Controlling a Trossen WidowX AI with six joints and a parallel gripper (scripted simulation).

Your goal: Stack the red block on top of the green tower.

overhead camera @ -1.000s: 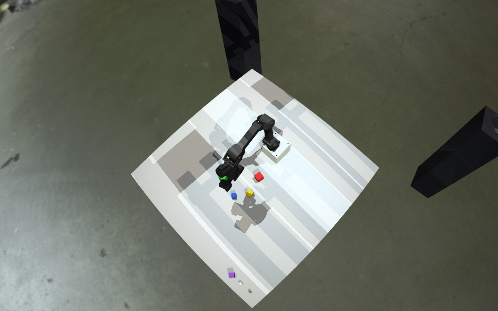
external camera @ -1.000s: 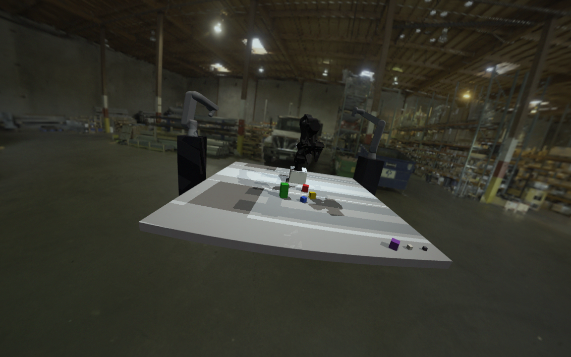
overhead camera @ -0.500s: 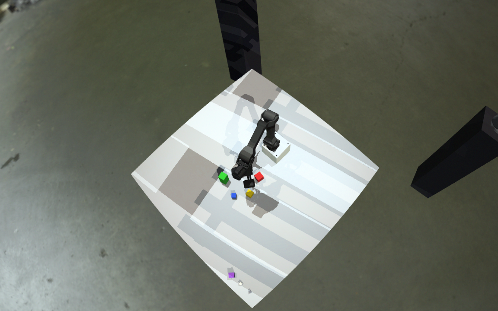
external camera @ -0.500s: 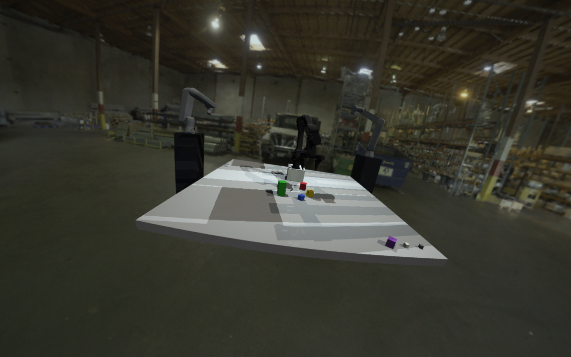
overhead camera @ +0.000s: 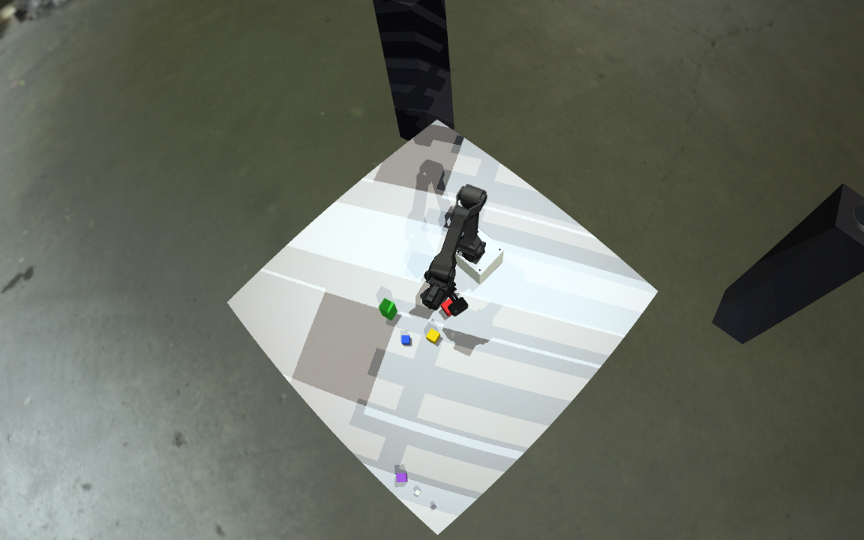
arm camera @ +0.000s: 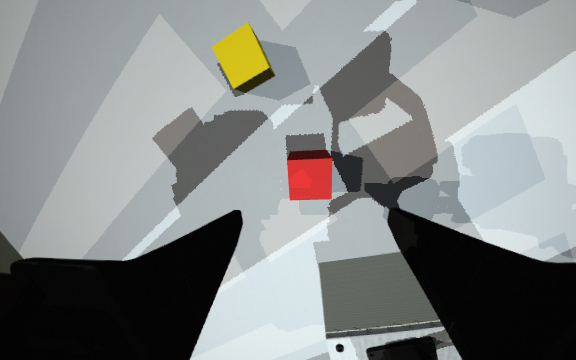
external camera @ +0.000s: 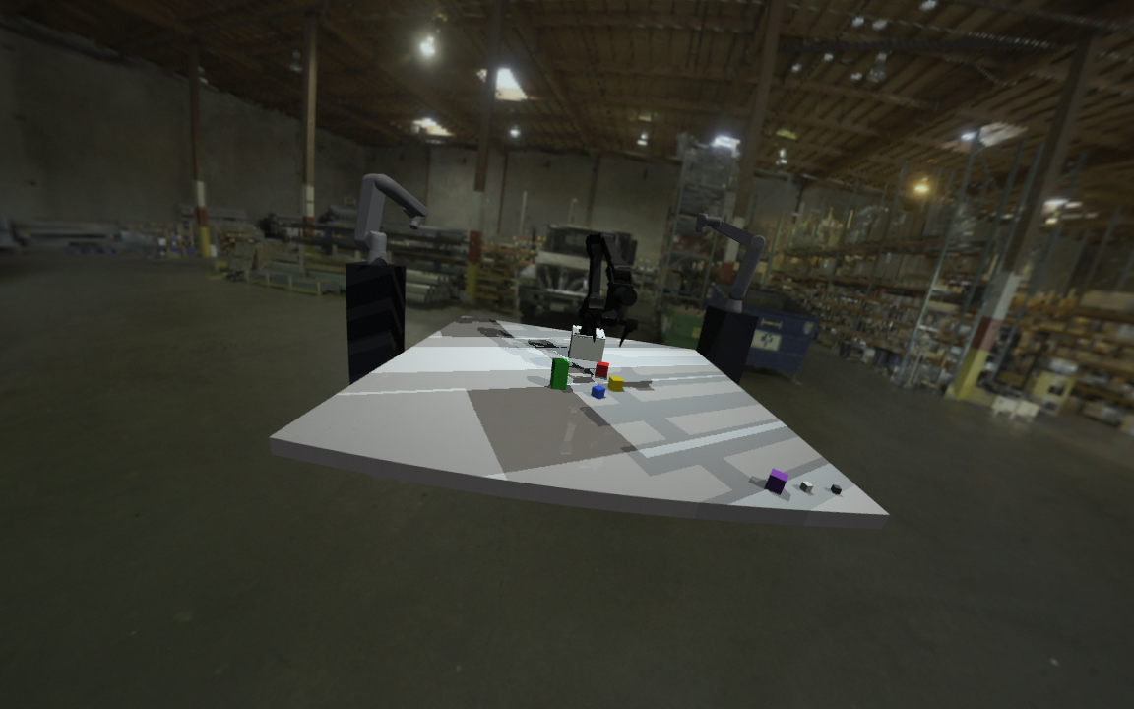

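My gripper tip is now 1 cm past the red block and 10 cm above it. Round my gripper tip: purple block (62 cm ahead, 26 cm to the left, 10 cm below); then yellow block (12 cm ahead, 2 cm to the left, 10 cm below); then blue block (19 cm ahead, 6 cm to the right, 10 cm below).
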